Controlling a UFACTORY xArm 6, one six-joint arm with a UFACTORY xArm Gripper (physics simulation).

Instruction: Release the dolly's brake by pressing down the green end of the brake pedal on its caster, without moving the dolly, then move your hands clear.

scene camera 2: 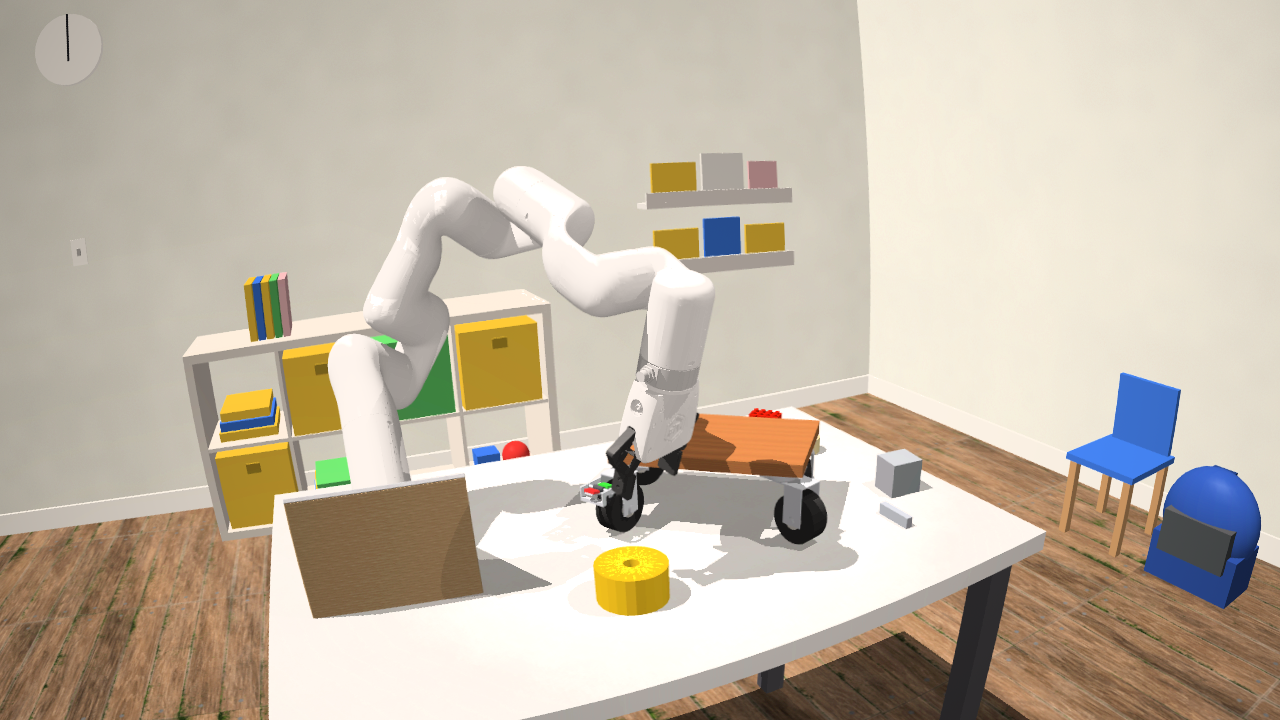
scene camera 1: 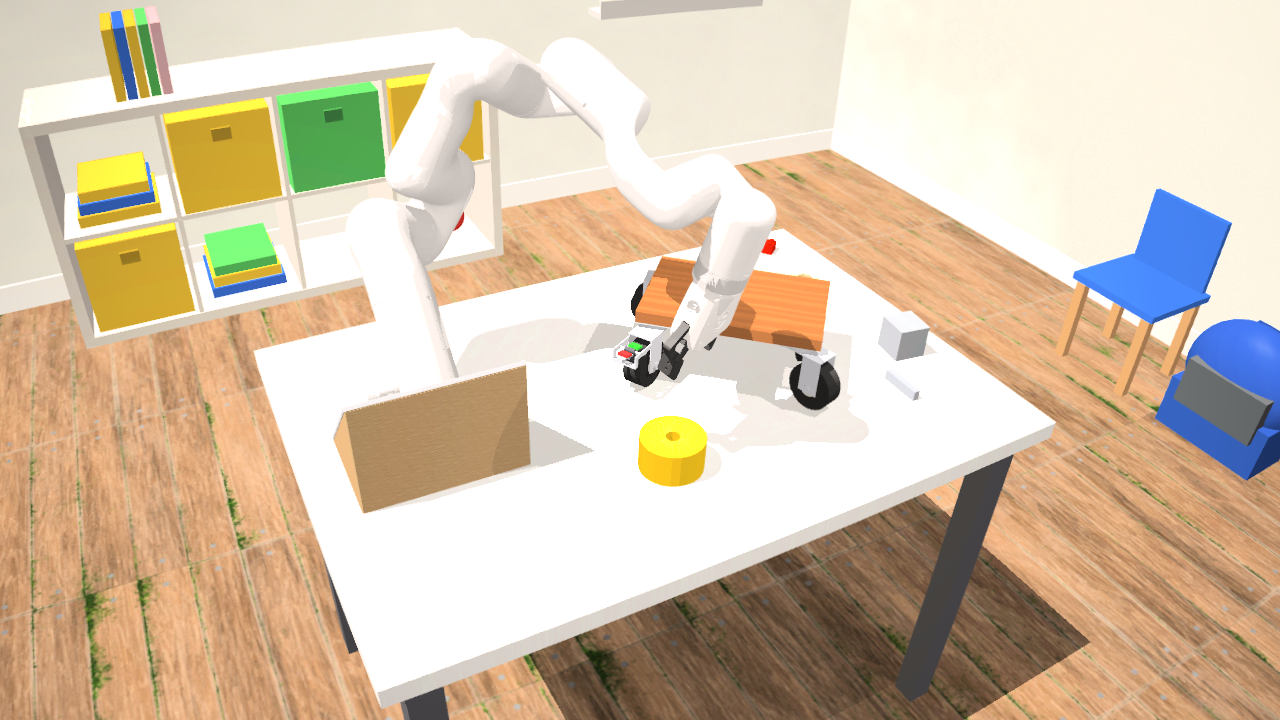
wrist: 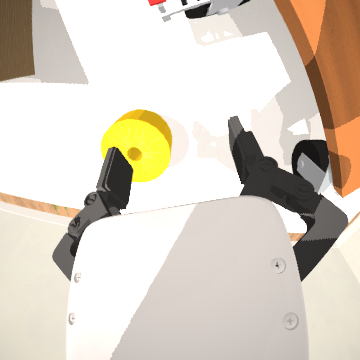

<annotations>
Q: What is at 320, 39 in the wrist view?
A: A dolly.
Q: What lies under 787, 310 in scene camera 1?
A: A dolly.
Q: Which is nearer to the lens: the dolly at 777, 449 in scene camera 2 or the yellow cylinder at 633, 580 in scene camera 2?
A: The yellow cylinder.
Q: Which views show my gripper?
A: Scene camera 2, scene camera 1 and the wrist view: all of them.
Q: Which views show the yellow cylinder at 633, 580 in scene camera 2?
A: Scene camera 2, scene camera 1 and the wrist view: all of them.
</annotations>
